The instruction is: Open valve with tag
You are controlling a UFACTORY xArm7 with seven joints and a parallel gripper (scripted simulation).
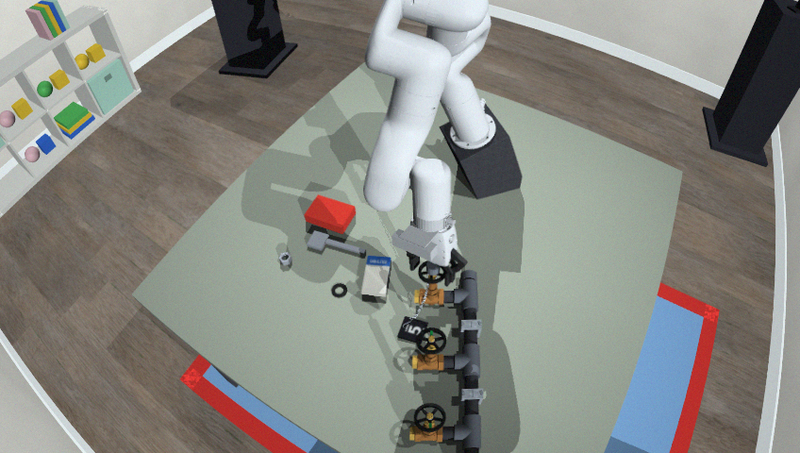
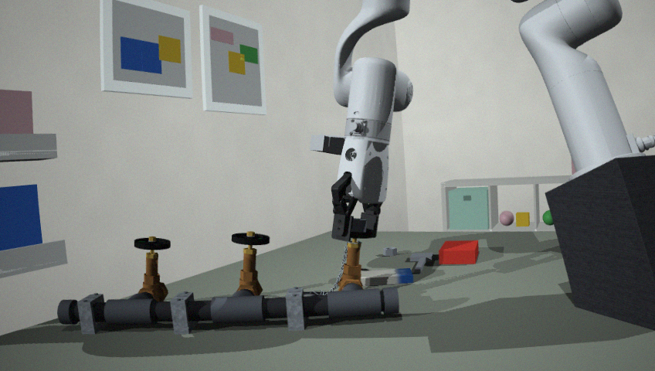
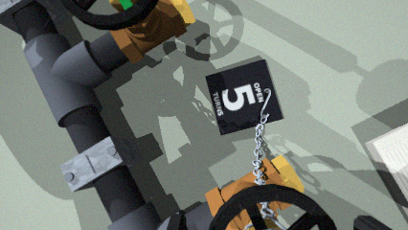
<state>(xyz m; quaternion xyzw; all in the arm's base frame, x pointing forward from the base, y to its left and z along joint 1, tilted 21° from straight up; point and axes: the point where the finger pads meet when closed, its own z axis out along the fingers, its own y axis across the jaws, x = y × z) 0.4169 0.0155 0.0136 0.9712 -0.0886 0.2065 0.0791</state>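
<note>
Right now the grey cap is 2 cm above my hand. Also, from my hand: black washer (5 cm ahead, 23 cm to the right, 12 cm below); then blue box (1 cm behind, 15 cm to the right, 11 cm below); then black tag (10 cm ahead, 2 cm to the right, 12 cm below).
</note>
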